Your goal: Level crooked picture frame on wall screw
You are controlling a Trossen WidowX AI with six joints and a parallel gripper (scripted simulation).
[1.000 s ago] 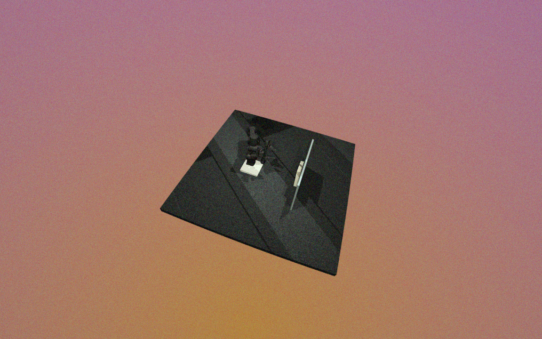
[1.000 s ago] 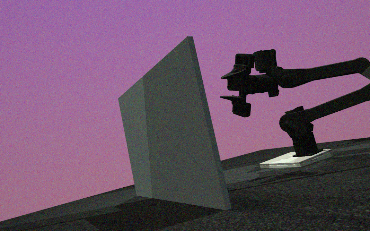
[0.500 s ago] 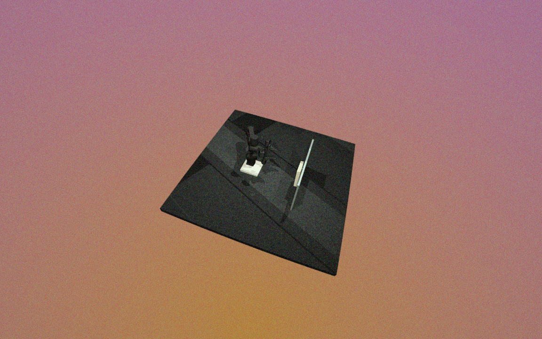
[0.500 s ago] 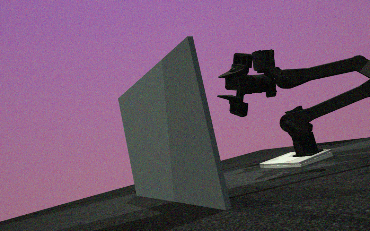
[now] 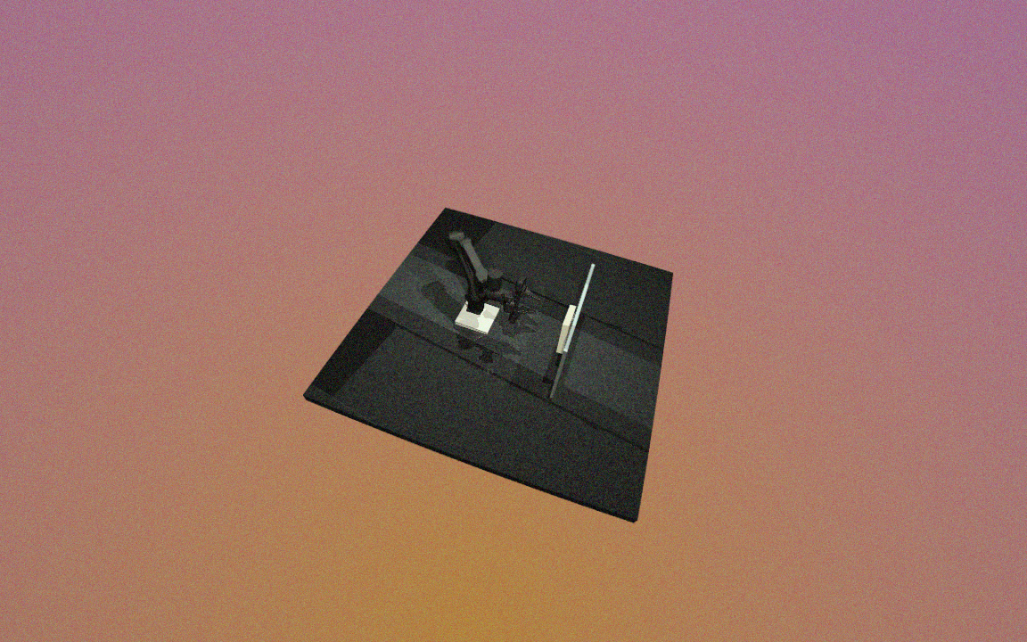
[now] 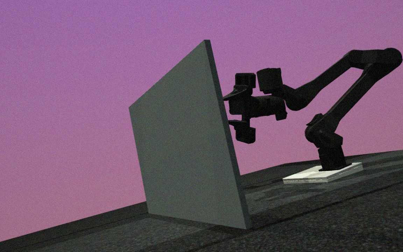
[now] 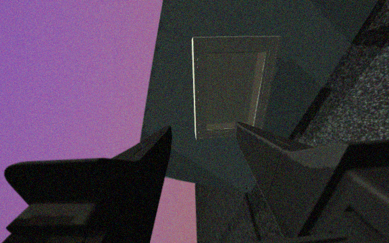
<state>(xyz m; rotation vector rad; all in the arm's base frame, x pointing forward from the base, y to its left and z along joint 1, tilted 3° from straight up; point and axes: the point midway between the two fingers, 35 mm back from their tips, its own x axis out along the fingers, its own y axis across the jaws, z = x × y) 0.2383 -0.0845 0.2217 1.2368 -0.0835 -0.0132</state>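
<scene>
Now: gripper tip 14 cm short of the picture frame, 3 cm to the left of it and 6 cm above it. Also, from my gripper tip: wall panel 15 cm ahead, 1 cm to the right, 7 cm below.
</scene>
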